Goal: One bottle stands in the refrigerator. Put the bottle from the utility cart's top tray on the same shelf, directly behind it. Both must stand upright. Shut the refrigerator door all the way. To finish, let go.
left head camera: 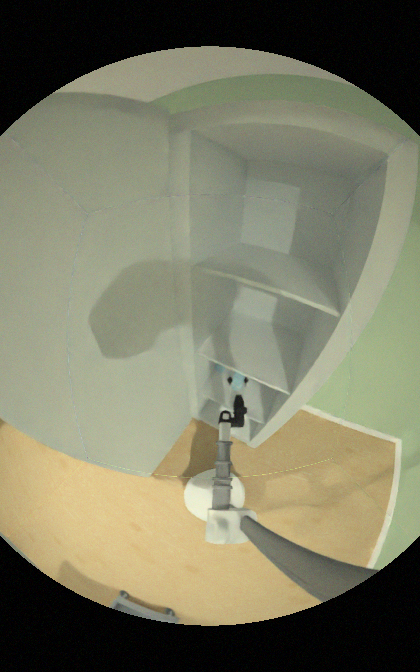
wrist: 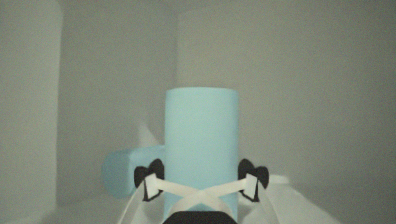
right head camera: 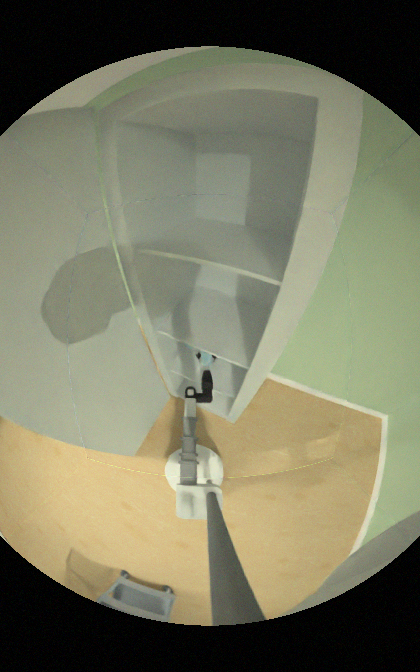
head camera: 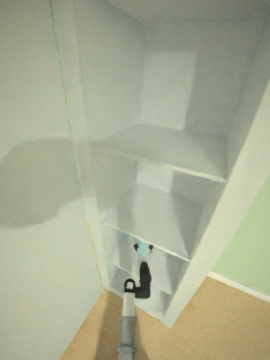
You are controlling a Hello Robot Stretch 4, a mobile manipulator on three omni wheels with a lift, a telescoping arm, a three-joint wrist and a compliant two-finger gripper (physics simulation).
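Places are measured from the robot's base along level axes (x ahead, y left, z up), in centimetres.
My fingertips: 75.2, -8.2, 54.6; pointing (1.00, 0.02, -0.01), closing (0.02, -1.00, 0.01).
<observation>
Behind a point stands the place of what it marks, as x, y, z.
A light blue bottle point(wrist: 201, 120) {68.5, -8.3, 60.3} stands upright in the refrigerator, on the shelf point(head camera: 162, 270) {59.7, -20.7, 48.7} below the second shelf board. My gripper point(head camera: 143, 247) {75.3, -8.2, 54.6} point(left head camera: 237, 380) point(right head camera: 206, 356) point(wrist: 201, 172) {75.3, -8.2, 54.6} is shut on this bottle, with a black fingertip against each side; its base is hidden in the wrist view. A second blue bottle point(wrist: 119, 172) {82.5, 3.9, 52.6} point(head camera: 126, 236) {82.6, 4.3, 51.9} point(left head camera: 220, 367) lies on its side, behind and to the left of the upright one, partly hidden by it. The refrigerator door point(head camera: 30, 280) {33.4, 36.9, 89.4} point(left head camera: 130, 400) point(right head camera: 95, 390) is wide open at the left.
The utility cart point(left head camera: 145, 611) point(right head camera: 150, 588) shows partly at the bottom left of the side head views. The second shelf board point(head camera: 150, 212) {73.1, -9.8, 88.0} is above the gripper. The refrigerator's right side wall point(head camera: 195, 270) {42.2, -27.6, 85.6} is close to the right of the arm. A green wall point(left head camera: 380, 360) stands at the right.
</observation>
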